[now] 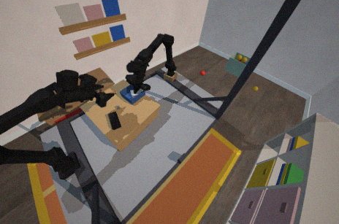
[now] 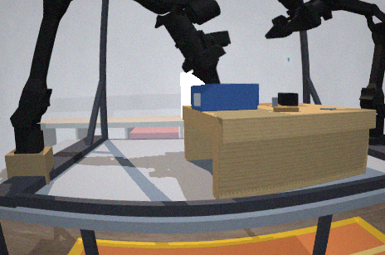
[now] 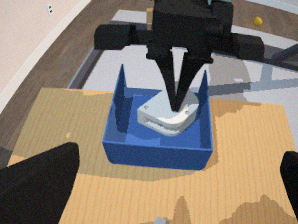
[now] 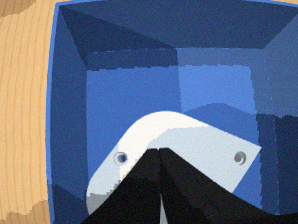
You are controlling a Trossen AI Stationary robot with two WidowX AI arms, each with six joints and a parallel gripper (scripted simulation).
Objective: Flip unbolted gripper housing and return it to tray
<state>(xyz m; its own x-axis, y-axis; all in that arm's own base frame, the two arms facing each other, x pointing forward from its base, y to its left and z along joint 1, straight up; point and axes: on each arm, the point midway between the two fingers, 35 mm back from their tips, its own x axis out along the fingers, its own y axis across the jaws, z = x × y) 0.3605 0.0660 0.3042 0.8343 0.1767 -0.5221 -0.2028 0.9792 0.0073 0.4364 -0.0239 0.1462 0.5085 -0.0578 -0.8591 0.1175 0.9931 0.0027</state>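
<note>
Now: the blue tray 50 mm below my right hand, 40 mm to the left of it and 20 mm ahead of it. Also, from my right hand: wooden block (140 mm to the left, 120 mm below, 20 mm ahead).
</note>
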